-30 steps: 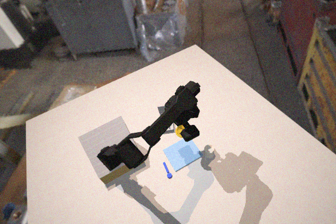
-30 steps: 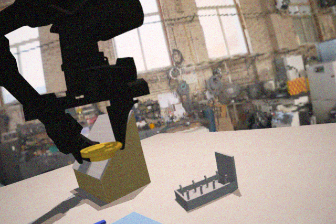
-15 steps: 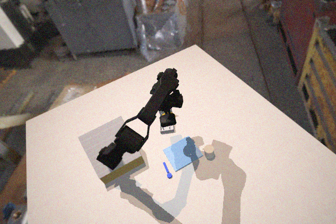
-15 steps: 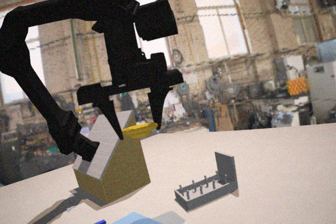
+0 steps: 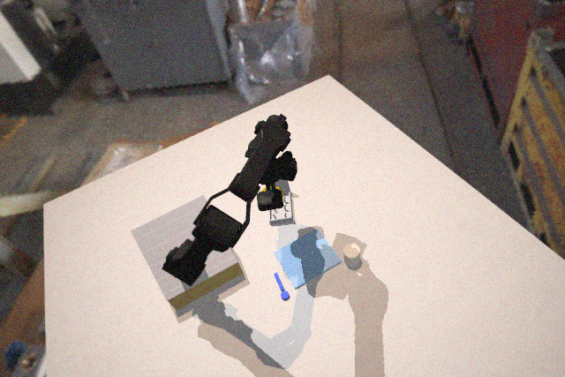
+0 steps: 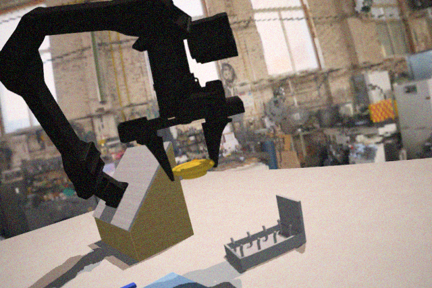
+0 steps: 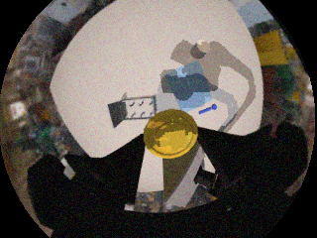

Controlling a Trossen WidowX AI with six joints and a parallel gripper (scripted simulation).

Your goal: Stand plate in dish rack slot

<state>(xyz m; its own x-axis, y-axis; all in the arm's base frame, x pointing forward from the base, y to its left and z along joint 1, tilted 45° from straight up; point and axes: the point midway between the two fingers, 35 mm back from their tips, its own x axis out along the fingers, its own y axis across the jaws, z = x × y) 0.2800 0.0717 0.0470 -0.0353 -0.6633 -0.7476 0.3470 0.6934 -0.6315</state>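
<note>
My gripper tip is 40 mm short of the grey dish rack, 80 mm to the right of it and 140 mm above it. The rest, counted from my gripper tip: light blue mat (20 mm ahead, 120 mm to the right, 160 mm below); then yellow plate (10 mm above); then blue spoon (80 mm behind, 170 mm to the right, 160 mm below).
</note>
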